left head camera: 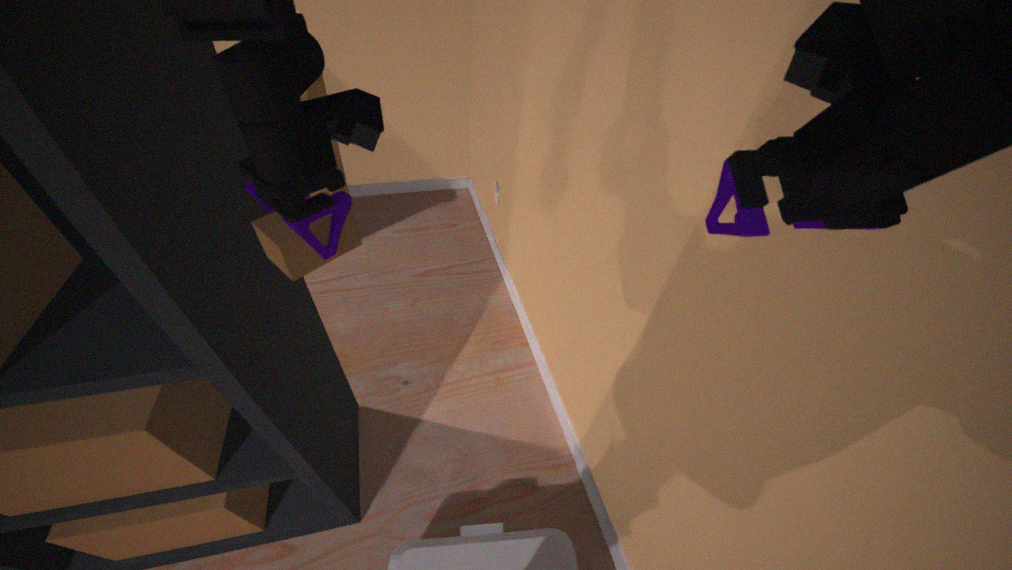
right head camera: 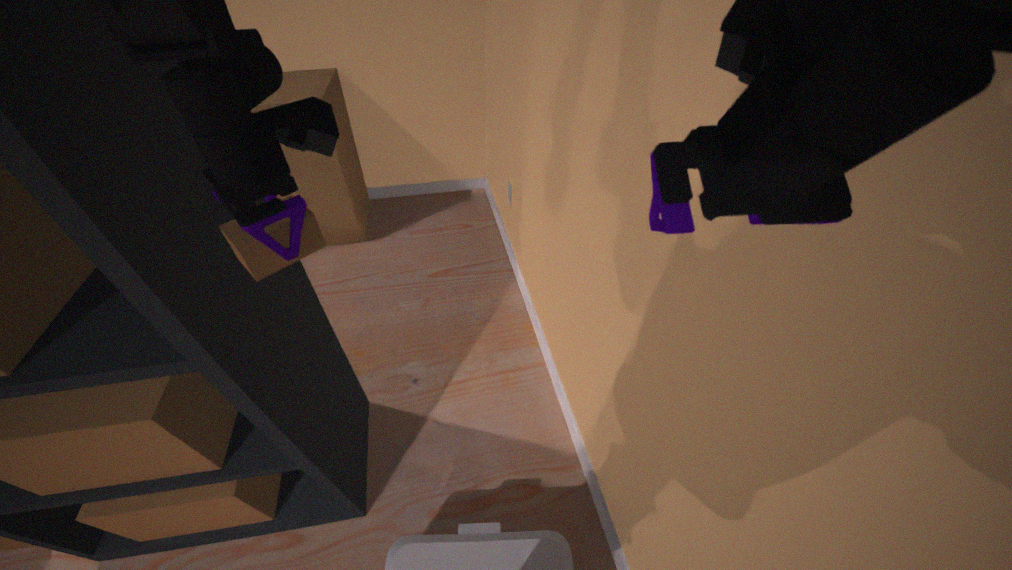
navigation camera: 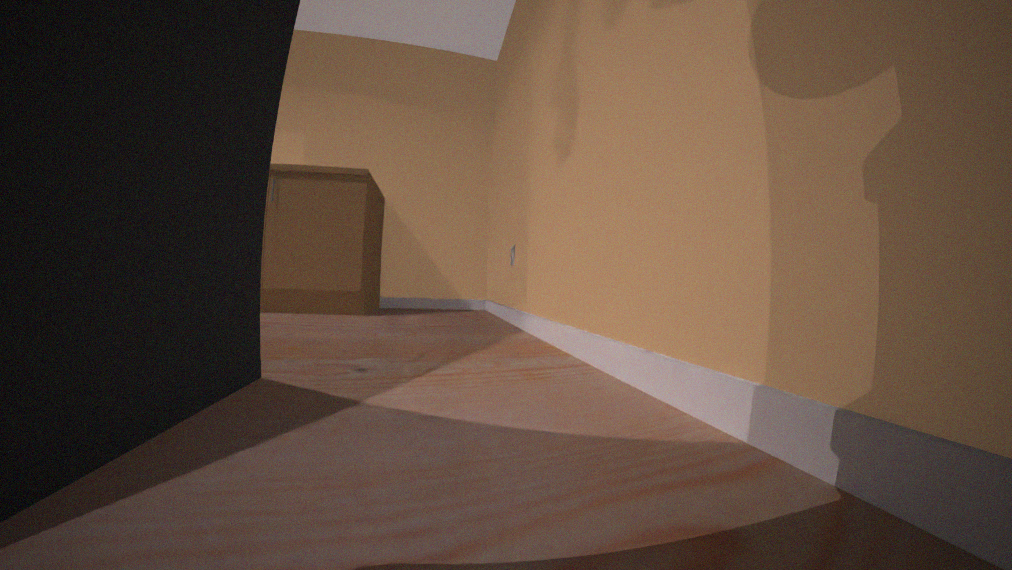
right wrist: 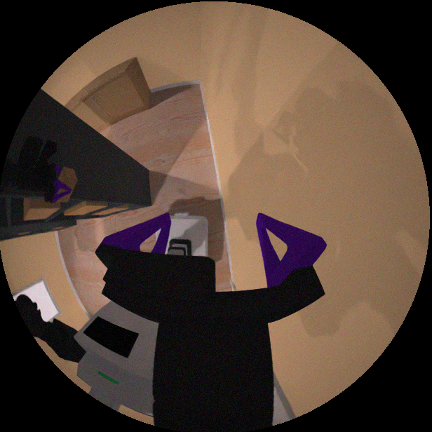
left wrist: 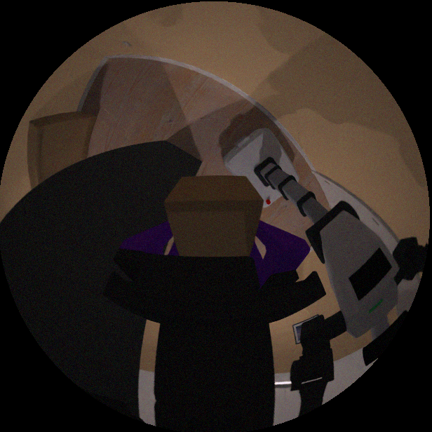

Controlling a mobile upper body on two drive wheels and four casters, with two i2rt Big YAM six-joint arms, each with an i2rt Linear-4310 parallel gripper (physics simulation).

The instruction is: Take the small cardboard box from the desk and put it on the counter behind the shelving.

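Places are measured from the left arm's base along level axes (x ahead, y left, z up), in centimetres.
Pixels of known places: left gripper, between the fingertips: [left head camera: 315,245] [right head camera: 282,247]; right gripper, between the fingertips: [left head camera: 751,224] [right head camera: 701,220].
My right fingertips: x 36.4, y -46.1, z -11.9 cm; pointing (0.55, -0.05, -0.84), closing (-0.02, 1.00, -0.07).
Ahead of a thing's pixels: the offset from my right fingertips to its top centre. "*": to the spot under its first point. Level surfaces: height alone.
The small cardboard box {dx +8.9, dy +45.9, dz -5.5 cm} [left head camera: 277,244] [right head camera: 247,247] [left wrist: 214,222] [right wrist: 68,176] is held off the floor in my left gripper [left head camera: 297,223] [right head camera: 260,230] [left wrist: 214,217] [right wrist: 68,184], which is shut on it. In both head views the box overlaps the dark side panel of the shelving [left head camera: 283,346] [right head camera: 297,339] [left wrist: 90,215] [right wrist: 100,150] [navigation camera: 127,212]. The brown counter [right head camera: 347,155] [left wrist: 62,145] [right wrist: 120,95] [navigation camera: 318,233] stands beyond the shelving, partly hidden by it and my left arm. My right gripper [left head camera: 779,228] [right head camera: 722,223] [right wrist: 213,217] is open and empty, in front of the wall.
Larger cardboard boxes {* dx +2.1, dy +101.7, dz -59.9 cm} [left head camera: 99,467] [right head camera: 99,453] sit on the shelves at the left. A tan wall [left head camera: 601,283] [navigation camera: 637,212] with a white baseboard [navigation camera: 637,368] runs along the right. The wooden floor {dz -129.1 cm} [left head camera: 424,318] [navigation camera: 424,375] lies between shelving and wall. My pale base [left head camera: 488,555] shows at the bottom.
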